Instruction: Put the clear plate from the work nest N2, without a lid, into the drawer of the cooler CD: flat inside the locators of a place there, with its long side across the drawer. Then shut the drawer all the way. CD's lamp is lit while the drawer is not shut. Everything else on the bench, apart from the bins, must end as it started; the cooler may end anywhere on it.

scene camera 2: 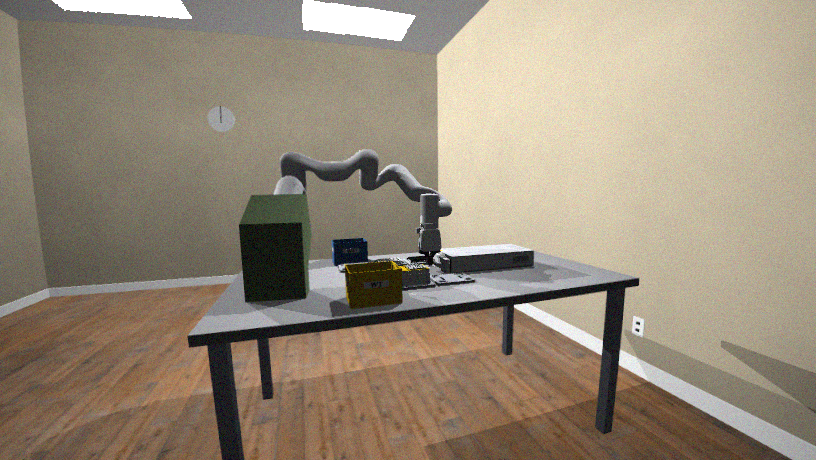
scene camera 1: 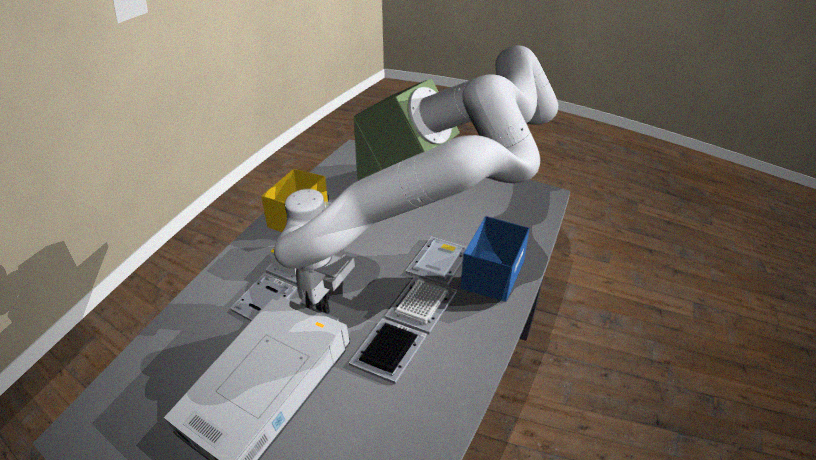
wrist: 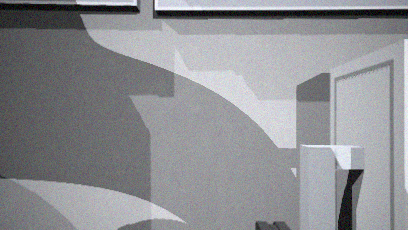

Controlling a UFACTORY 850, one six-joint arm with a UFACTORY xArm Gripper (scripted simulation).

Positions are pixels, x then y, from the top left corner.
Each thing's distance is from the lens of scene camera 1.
black plate (scene camera 1: pixel 370 356): 1.13 m
blue bin (scene camera 1: pixel 496 240): 1.40 m
The marked spots on the black plate and the blue bin are 0.51 m apart.
